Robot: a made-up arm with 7 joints.
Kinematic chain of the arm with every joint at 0, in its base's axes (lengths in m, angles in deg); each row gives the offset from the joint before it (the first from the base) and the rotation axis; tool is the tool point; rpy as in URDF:
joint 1: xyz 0 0 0.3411 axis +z
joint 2: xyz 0 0 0 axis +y
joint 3: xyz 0 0 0.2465 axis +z
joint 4: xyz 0.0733 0 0 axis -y
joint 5: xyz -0.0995 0 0.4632 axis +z
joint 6: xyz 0 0 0 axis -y
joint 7: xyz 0.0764 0 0 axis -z
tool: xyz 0 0 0 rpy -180 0 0
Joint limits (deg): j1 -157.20..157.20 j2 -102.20..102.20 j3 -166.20..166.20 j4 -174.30..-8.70 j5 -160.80..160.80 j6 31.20..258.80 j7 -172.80..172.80
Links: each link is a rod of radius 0.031 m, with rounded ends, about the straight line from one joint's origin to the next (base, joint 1, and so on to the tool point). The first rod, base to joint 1, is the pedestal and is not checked.
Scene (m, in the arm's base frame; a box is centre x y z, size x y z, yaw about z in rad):
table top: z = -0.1
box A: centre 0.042 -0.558 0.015 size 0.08 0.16 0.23 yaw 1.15
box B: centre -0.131 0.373 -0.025 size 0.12 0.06 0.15 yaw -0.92
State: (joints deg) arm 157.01 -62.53 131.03 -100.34 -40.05 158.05 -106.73
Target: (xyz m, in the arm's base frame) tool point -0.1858 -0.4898 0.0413
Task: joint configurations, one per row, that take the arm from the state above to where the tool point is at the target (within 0.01 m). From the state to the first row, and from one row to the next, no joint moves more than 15 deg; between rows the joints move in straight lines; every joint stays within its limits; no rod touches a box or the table.
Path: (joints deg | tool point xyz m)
1: 154.98 -48.94 124.99 -105.33 -30.91 163.38 -106.11 | 0.2122 -0.6032 0.2459
2: 152.96 -35.34 118.94 -110.32 -21.77 168.70 -105.50 | 0.1201 -0.6165 0.3595
3: 150.93 -21.75 112.90 -115.31 -12.64 174.03 -104.88 | 0.0055 -0.6001 0.4404
4: 148.91 -8.16 106.86 -120.30 -3.50 179.36 -104.27 | -0.1153 -0.5577 0.4798
5: 146.88 5.44 100.81 -125.29 5.64 184.68 -103.65 | -0.2251 -0.4970 0.4751
6: 144.86 19.03 94.77 -130.28 14.78 190.01 -103.04 | -0.3078 -0.4286 0.4314
7: 143.20 5.46 98.65 -128.49 6.90 184.94 -103.56 | -0.2705 -0.4657 0.4468
8: 141.55 -8.11 102.54 -126.71 -0.98 179.87 -104.09 | -0.2278 -0.5042 0.4335
9: 139.90 -21.68 106.42 -124.93 -8.86 174.80 -104.62 | -0.1888 -0.5374 0.3906
10: 138.24 -35.25 110.30 -123.15 -16.74 169.73 -105.15 | -0.1610 -0.5582 0.3216
11: 136.59 -48.82 114.19 -121.36 -24.62 164.67 -105.67 | -0.1498 -0.5602 0.2337
12: 134.93 -62.39 118.07 -119.58 -32.49 159.60 -106.20 | -0.1583 -0.5381 0.1366
13: 133.28 -75.97 121.95 -117.80 -40.37 154.53 -106.73 | -0.1858 -0.4898 0.0413

